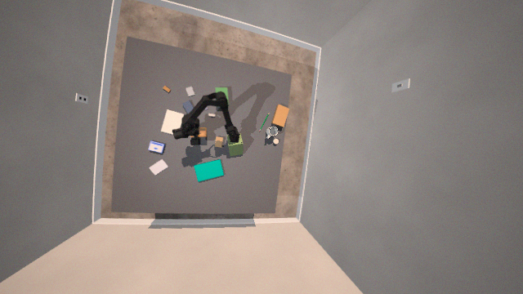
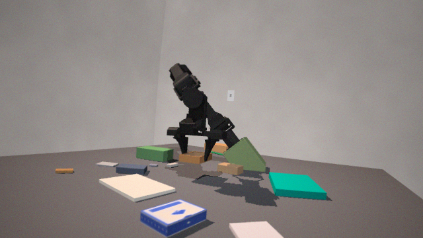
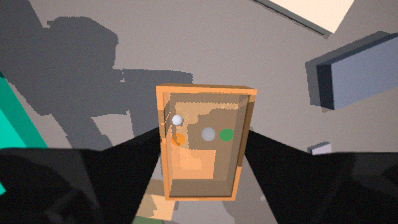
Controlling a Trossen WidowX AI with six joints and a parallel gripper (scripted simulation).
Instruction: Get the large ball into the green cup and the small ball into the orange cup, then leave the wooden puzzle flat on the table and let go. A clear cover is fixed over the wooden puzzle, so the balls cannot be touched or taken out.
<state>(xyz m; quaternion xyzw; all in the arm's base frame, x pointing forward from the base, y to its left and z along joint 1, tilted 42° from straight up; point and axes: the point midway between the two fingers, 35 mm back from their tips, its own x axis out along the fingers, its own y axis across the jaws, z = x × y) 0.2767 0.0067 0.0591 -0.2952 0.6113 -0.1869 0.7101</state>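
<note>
The wooden puzzle lies 10 mm behind my hand and 30 mm below it. Also, from my hand: small tan block: 160 mm behind, 70 mm to the left, 80 mm below; then cream slab: 190 mm ahead, 60 mm to the right, 90 mm below; then small white piece: 90 mm behind, 150 mm to the right, 90 mm below.
</note>
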